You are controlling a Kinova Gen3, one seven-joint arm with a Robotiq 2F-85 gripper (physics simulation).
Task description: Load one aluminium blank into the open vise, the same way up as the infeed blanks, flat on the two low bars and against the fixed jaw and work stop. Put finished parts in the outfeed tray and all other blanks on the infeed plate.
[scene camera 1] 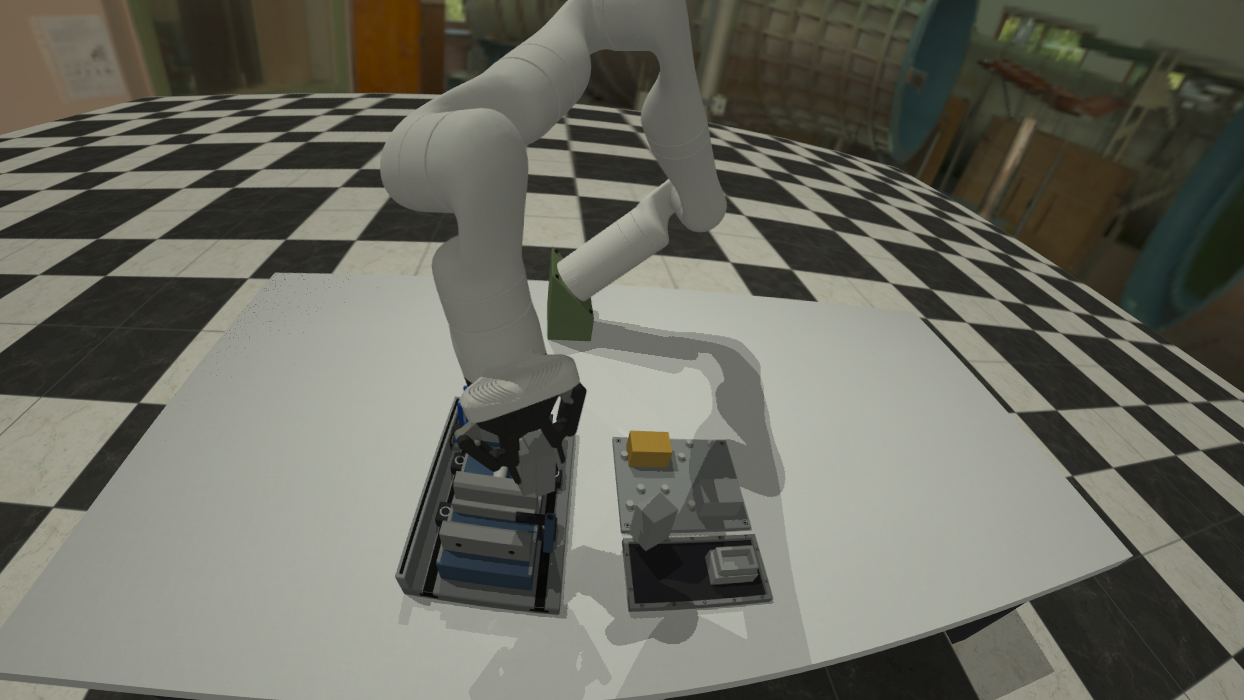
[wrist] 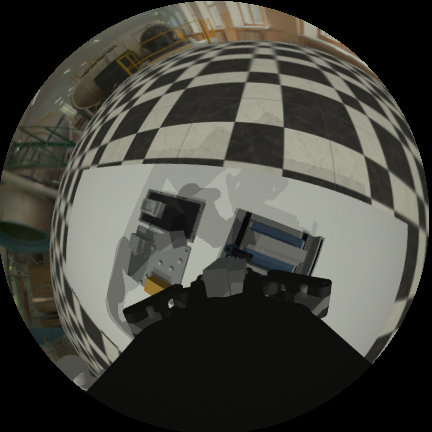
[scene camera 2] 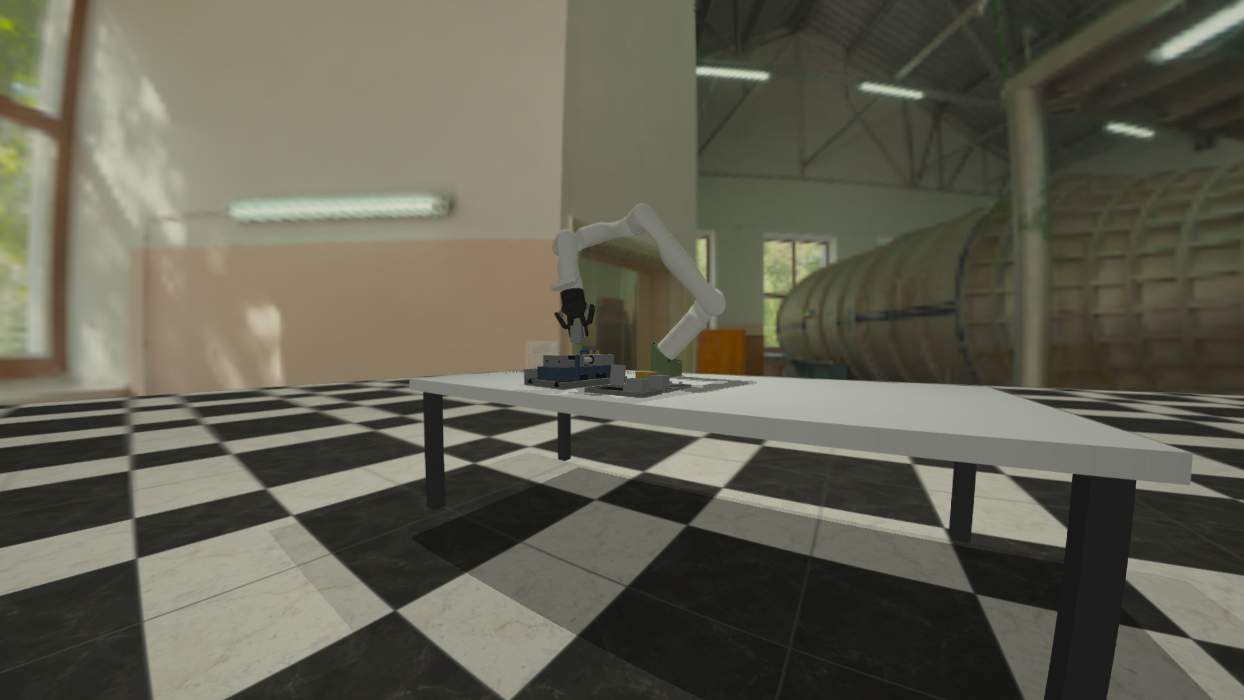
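Where they show: gripper, fingertip midpoint: (scene camera 1: 540,472) (wrist: 224,274) (scene camera 2: 579,339); arm's base, origin of the base link: (scene camera 1: 572,281) (scene camera 2: 666,351).
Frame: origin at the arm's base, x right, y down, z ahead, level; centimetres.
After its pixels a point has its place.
My gripper (scene camera 1: 537,461) @(x 4.2, y -4.6, z 49.1 cm) (scene camera 2: 576,332) @(x 4.2, y -4.6, z 49.1 cm) (wrist: 224,274) @(x 4.2, y -4.6, z 49.1 cm) is shut on a grey blank (scene camera 1: 536,474) @(x 4.6, y -7.1, z 51.2 cm) (wrist: 224,285) @(x 5.0, y -9.3, z 49.6 cm), held tilted above the vise, apart from the jaws. In scene camera 1, the vise shows two grey jaws, the rear one (scene camera 1: 491,496) @(x 9.9, y 1.8, z 48.3 cm) and the front one (scene camera 1: 482,539) @(x 10.2, y 0.5, z 54.9 cm). The work stop (scene camera 1: 549,532) @(x 2.8, y 2.8, z 52.3 cm) is at their right. The low bars cannot be made out. On the infeed plate (scene camera 1: 643,476) @(x -11.1, y 9.3, z 38.8 cm) stand a tilted grey blank (scene camera 1: 656,522) @(x -10.1, y 2.8, z 50.7 cm) (wrist: 172,240) @(x -8.7, y 3.5, z 49.3 cm) and a shadowed grey blank (scene camera 1: 722,489) @(x -21.3, y 5.7, z 43.8 cm) (wrist: 141,241) @(x -19.1, y 5.7, z 45.2 cm). A pocketed finished part (scene camera 1: 735,562) @(x -21.3, y 7.4, z 54.5 cm) (wrist: 151,206) @(x -20.8, y 7.4, z 54.6 cm) lies in the black outfeed tray (scene camera 1: 695,605) @(x -15.3, y 9.0, z 59.5 cm).
An orange-yellow block (scene camera 1: 649,448) @(x -11.7, y 5.7, z 36.3 cm) (wrist: 156,285) @(x -11.2, y 5.7, z 36.6 cm) sits at the rear left of the infeed plate. The vise base has a raised rail (scene camera 1: 426,504) @(x 18.4, y 5.2, z 48.1 cm) along its left side. The green arm mount (scene camera 1: 569,317) @(x 0.0, y 4.6, z 5.8 cm) stands behind. The outfeed tray adjoins the plate's front edge.
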